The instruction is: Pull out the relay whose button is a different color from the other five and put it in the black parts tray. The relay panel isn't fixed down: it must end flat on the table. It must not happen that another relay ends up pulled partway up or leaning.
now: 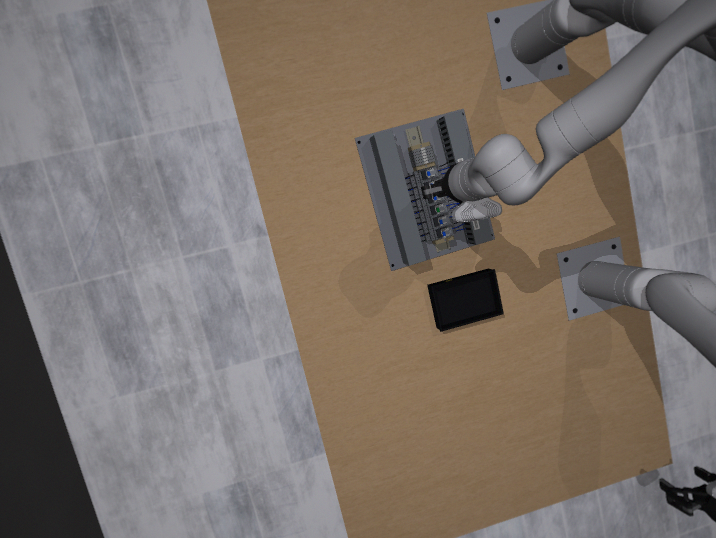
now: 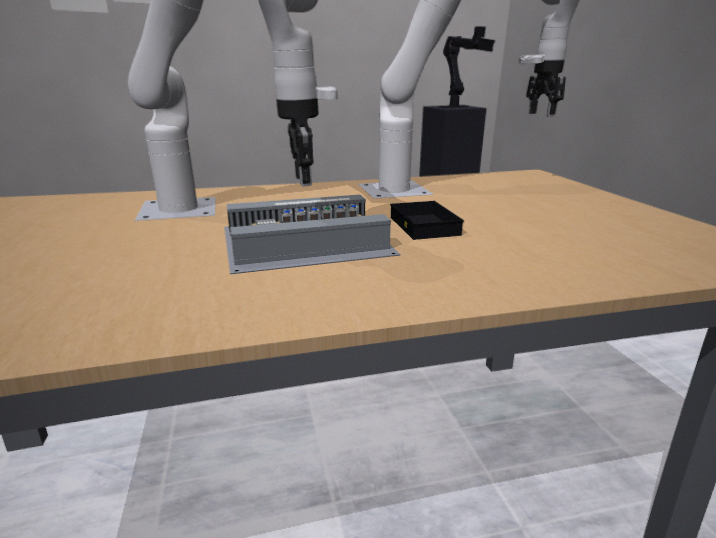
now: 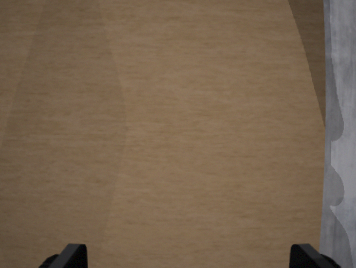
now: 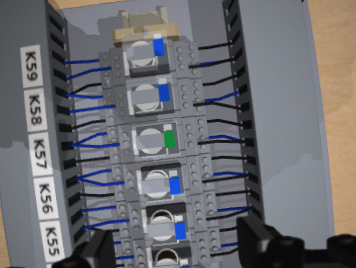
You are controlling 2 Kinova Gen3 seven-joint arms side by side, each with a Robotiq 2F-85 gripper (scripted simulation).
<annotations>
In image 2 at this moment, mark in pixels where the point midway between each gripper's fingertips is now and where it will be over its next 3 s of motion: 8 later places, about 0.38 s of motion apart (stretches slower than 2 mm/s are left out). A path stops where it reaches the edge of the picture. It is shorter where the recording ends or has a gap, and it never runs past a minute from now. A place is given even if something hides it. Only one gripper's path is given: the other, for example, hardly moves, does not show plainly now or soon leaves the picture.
My right gripper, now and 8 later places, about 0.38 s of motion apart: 303, 182; 299, 180; 298, 180; 294, 180; 269, 181; 255, 182; 258, 182; 278, 182; 312, 181
</annotations>
